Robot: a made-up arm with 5 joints. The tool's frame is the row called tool. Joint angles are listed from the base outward. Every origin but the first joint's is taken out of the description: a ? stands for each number. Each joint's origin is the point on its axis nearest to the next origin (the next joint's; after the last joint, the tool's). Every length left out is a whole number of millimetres.
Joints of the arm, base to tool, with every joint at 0 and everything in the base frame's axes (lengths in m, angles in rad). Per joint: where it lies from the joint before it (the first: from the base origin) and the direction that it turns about. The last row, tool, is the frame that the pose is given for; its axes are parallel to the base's.
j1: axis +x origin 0.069 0 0.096
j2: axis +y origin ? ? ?
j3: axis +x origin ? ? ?
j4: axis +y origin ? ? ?
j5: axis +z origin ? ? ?
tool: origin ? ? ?
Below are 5 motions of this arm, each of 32 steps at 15 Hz.
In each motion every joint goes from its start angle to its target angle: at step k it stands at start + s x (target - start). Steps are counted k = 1, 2, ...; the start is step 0. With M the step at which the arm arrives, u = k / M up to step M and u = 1 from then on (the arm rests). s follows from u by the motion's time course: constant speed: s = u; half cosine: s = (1 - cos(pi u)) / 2; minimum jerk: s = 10 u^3 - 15 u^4 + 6 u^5.
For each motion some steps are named. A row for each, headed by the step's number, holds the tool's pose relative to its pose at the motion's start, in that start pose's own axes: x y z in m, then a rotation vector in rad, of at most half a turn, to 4 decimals.
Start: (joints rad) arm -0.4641 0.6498 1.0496 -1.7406 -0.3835
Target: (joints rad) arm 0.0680 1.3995 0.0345 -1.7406 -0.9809
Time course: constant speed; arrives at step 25
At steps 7, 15, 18, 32:
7: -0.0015 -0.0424 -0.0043 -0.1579 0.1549 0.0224
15: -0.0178 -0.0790 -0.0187 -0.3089 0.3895 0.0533
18: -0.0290 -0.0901 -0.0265 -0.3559 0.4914 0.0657
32: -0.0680 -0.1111 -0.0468 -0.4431 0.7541 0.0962

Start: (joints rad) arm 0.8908 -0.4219 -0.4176 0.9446 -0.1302
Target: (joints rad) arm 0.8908 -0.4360 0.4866 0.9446 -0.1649
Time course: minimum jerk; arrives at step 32
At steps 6, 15, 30, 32:
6: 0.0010 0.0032 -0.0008 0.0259 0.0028 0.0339
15: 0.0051 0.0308 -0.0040 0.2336 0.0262 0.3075
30: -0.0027 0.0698 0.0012 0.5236 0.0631 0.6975
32: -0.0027 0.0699 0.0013 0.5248 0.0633 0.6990

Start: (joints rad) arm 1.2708 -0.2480 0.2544 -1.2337 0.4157
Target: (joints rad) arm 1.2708 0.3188 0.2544 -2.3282 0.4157
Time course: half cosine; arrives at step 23
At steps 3, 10, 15, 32:
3: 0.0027 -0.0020 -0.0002 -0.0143 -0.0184 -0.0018
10: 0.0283 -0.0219 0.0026 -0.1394 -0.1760 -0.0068
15: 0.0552 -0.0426 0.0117 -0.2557 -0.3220 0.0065
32: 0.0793 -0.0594 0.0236 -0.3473 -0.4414 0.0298

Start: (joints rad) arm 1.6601 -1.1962 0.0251 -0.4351 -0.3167
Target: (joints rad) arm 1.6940 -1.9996 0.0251 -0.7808 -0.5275
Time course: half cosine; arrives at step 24
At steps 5, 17, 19, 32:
5: 0.0250 0.0062 0.0009 0.0387 -0.1123 -0.0234
17: 0.1669 0.0348 0.0841 0.3571 -0.8543 -0.1679
19: 0.1788 0.0360 0.1029 0.4063 -0.9492 -0.1832
32: 0.1898 0.0365 0.1254 0.4633 -1.0546 -0.1988

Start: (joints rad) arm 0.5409 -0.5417 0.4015 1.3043 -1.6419
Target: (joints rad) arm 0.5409 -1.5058 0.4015 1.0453 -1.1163
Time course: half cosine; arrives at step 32
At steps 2, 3, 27, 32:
2: -0.0003 0.0024 0.0019 0.0112 -0.0027 0.0060
3: -0.0006 0.0054 0.0044 0.0251 -0.0062 0.0135
27: -0.0741 0.1017 0.2531 1.0160 -0.5260 0.5772
32: -0.0814 0.0983 0.2688 1.0727 -0.5765 0.6088

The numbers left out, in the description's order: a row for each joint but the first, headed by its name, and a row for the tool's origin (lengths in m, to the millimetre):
j2: 0 -0.205 0.074
j3: -0.004 0 -0.084
j4: 0 -0.153 0.021
j5: -0.066 0 -0.165
tool: 0.043 0.127 0

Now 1 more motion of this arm.
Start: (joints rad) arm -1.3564 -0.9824 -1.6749 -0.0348 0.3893
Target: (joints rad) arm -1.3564 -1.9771 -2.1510 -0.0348 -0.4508
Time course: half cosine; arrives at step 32
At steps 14, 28, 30, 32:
14: 0.0420 -0.0417 0.0079 -0.1832 0.1239 -0.7229
28: 0.0164 -0.1131 0.0397 -0.5016 0.3378 -1.6814
30: 0.0129 -0.1154 0.0424 -0.5210 0.3507 -1.7277
32: 0.0117 -0.1161 0.0433 -0.5276 0.3551 -1.7432

